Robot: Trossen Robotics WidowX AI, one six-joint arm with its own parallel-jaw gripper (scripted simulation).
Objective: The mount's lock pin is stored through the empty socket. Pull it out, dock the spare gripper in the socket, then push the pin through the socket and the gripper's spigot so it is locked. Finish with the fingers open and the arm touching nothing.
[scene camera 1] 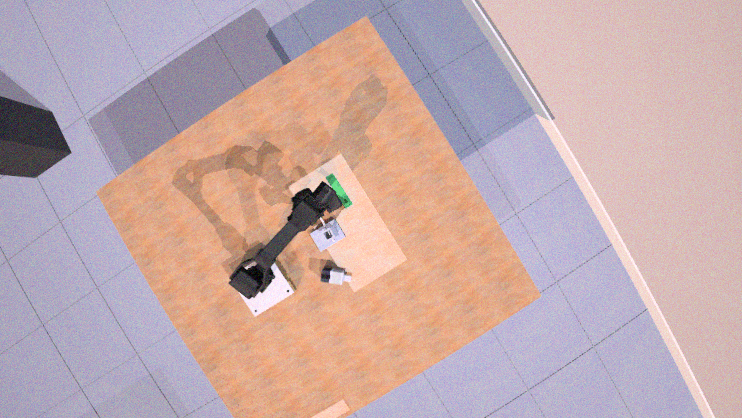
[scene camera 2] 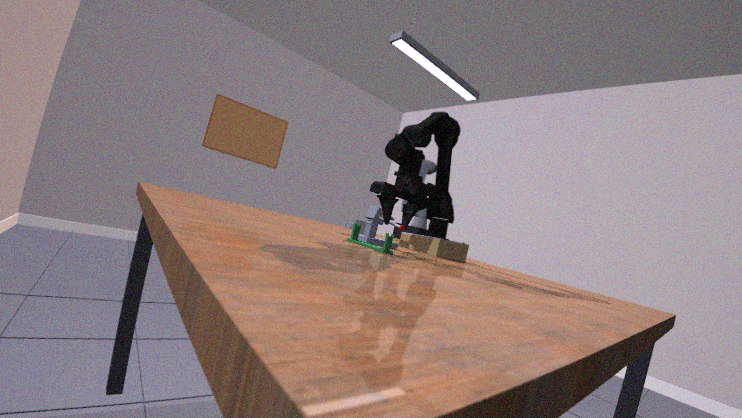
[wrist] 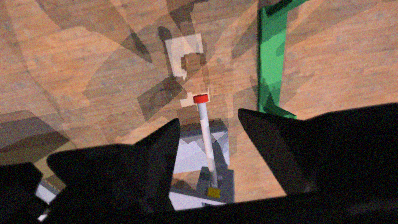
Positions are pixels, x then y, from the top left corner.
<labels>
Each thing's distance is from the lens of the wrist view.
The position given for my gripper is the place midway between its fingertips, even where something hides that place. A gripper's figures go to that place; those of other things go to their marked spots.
my gripper (wrist: 208, 117): 11 cm
lock pin (wrist: 200, 100): 10 cm
socket (wrist: 191, 156): 21 cm
The marked spots on the socket and the lock pin are 13 cm apart.
</labels>
